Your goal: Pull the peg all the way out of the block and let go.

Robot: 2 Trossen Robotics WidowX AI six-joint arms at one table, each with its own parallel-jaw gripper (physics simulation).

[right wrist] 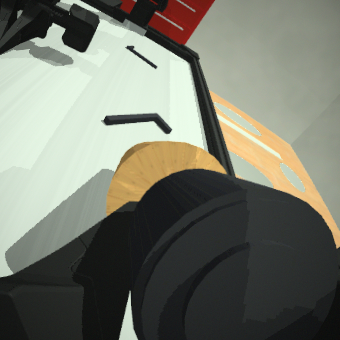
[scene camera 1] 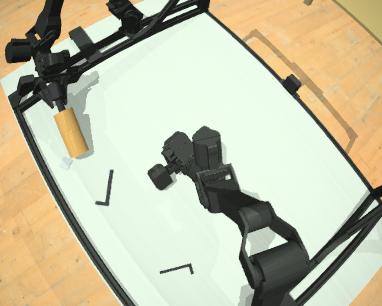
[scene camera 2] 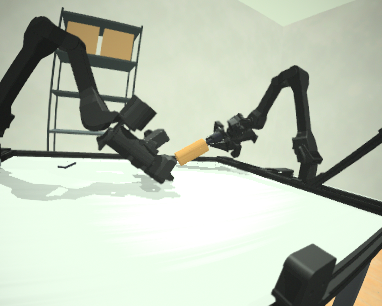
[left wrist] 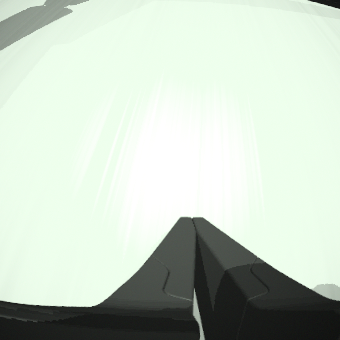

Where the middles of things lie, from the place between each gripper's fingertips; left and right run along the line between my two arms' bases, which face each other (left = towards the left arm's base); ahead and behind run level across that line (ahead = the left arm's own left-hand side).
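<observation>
The wooden cylinder block [scene camera 1: 66, 121] is 10 mm behind my right hand, 60 mm to the left of it and 50 mm below it. As for the dark peg [right wrist: 205, 248], it is 10 mm behind my right hand.
Counted from my left hand, the wooden cylinder block is 230 mm ahead, 90 mm to the right and 50 mm above. The dark peg is there too, 230 mm ahead of my left hand, 160 mm to the right of it and 100 mm above it.
</observation>
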